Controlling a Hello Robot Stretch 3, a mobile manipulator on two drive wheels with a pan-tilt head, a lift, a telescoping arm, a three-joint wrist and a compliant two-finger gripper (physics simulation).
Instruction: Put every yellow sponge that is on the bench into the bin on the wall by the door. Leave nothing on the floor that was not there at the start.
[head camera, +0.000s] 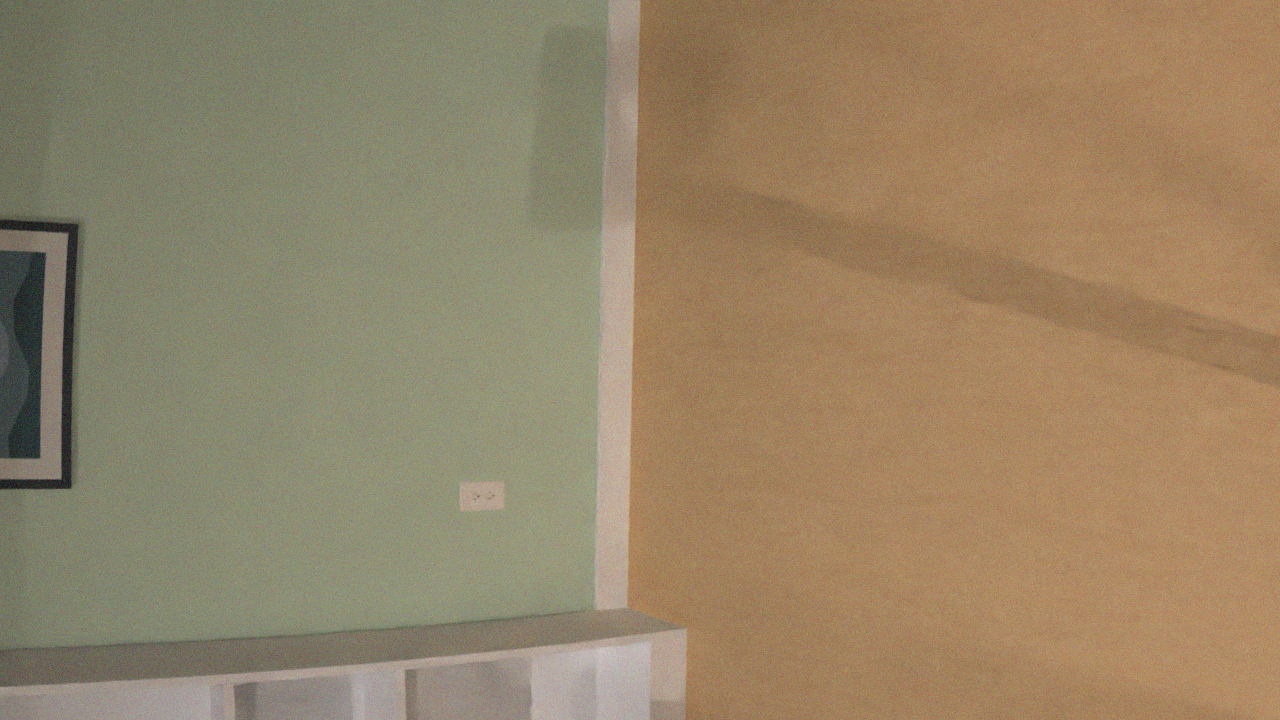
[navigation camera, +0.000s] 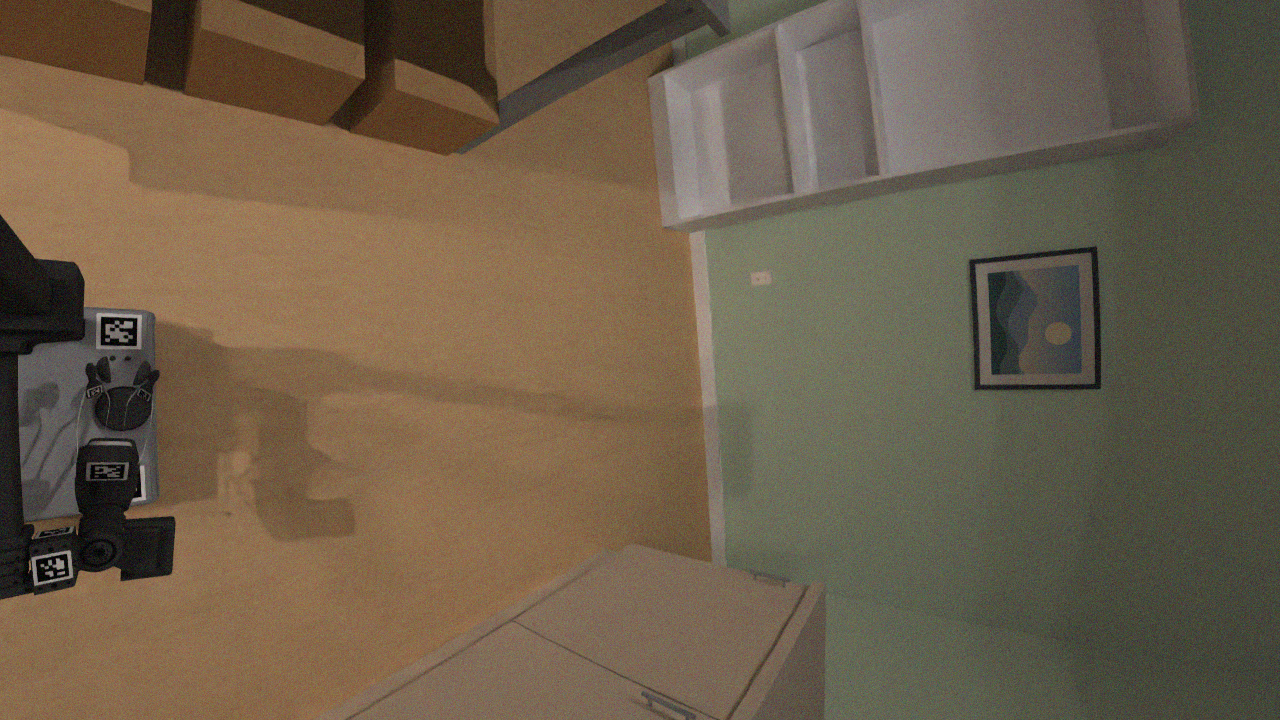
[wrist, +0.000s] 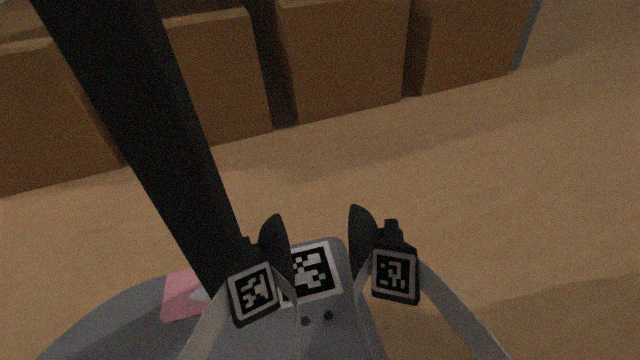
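Seen in the pictures: gripper, fingertip midpoint: (navigation camera: 125, 360) (wrist: 317, 233); robot's base at its link origin: (navigation camera: 122, 404).
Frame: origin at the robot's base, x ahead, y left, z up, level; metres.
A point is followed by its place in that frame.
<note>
My gripper (navigation camera: 123, 369) @[y 0.078, x 0.008, z 0.276 m] (wrist: 317, 233) @[y 0.078, x 0.008, z 0.276 m] is open and empty, with its two dark fingertips apart. In the navigation view it is over the grey robot base (navigation camera: 53, 429) @[y -0.027, x -0.084, z 0.160 m] at the left edge. In the wrist view a marker on the base shows behind the fingers, and the dark mast (wrist: 150, 125) @[y 0.116, x -0.064, z 0.343 m] rises at the left. No yellow sponge, bench, wall bin or door shows in the current views.
Brown boxes (navigation camera: 268, 67) @[y 0.667, x 0.192, z 0.205 m] (wrist: 345, 60) @[y 0.668, x 0.202, z 0.143 m] stand on a grey-framed rack (navigation camera: 581, 69) @[y 0.742, x 0.720, z 0.574 m]. A white shelf unit (head camera: 358, 646) @[y 0.785, x 2.061, z 0.749 m] (navigation camera: 895, 183) @[y 0.781, x 2.028, z 1.088 m] is against the green wall, near a framed picture (head camera: 53, 358) @[y 0.198, x 2.248, z 1.381 m] (navigation camera: 1038, 317) @[y 0.208, x 2.246, z 1.580 m]. A pale cabinet (navigation camera: 662, 608) @[y -0.679, x 1.096, z 0.507 m] stands at the bottom of the navigation view.
</note>
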